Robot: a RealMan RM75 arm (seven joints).
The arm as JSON. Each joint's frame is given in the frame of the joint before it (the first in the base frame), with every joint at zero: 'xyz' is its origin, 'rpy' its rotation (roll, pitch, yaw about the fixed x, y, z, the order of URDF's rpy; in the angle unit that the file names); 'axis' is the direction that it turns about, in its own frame. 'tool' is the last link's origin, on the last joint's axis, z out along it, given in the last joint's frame.
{
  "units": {
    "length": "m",
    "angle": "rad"
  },
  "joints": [
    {
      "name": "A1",
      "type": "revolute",
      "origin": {
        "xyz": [
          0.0,
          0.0,
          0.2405
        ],
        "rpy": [
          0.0,
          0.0,
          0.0
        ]
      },
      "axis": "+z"
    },
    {
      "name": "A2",
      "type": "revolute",
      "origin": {
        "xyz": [
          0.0,
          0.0,
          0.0
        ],
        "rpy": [
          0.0,
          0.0,
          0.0
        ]
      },
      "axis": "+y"
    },
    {
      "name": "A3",
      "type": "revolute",
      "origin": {
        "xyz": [
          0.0,
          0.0,
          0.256
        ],
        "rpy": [
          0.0,
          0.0,
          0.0
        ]
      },
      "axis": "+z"
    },
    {
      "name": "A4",
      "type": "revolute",
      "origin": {
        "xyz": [
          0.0,
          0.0,
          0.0
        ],
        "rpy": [
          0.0,
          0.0,
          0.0
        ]
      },
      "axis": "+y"
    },
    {
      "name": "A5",
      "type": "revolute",
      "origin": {
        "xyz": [
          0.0,
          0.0,
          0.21
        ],
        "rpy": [
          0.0,
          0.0,
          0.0
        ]
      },
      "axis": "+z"
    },
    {
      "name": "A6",
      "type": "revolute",
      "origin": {
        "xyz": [
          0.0,
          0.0,
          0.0
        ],
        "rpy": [
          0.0,
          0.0,
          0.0
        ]
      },
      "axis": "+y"
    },
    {
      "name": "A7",
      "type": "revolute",
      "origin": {
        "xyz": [
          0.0,
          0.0,
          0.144
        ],
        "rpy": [
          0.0,
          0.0,
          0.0
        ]
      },
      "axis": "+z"
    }
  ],
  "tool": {
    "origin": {
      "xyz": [
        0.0,
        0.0,
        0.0
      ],
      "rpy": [
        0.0,
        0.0,
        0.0
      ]
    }
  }
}
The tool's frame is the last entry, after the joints.
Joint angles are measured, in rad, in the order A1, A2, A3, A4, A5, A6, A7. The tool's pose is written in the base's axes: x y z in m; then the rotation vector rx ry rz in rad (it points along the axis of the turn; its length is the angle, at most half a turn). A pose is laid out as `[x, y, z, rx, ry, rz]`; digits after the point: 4 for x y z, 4 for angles.
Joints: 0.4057, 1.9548, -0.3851, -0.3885, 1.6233, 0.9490, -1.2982
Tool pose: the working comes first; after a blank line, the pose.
Where each joint sits with the arm in this pose, in the base's axes (m; each line is computed from the numbers above, not from the rounded line before):
A1: 0.0000 0.0000 0.2405
A2: 0.0000 0.0000 0.2405
A3: 0.2181 0.0937 0.1446
A4: 0.2181 0.0937 0.1446
A5: 0.3972 0.2031 0.1401
A6: 0.3972 0.2031 0.1401
A7: 0.4099 0.3418 0.1034
the tool: 0.4099 0.3418 0.1034

[0.4099, 0.3418, 0.1034, -1.2518, 1.5325, 1.0879]
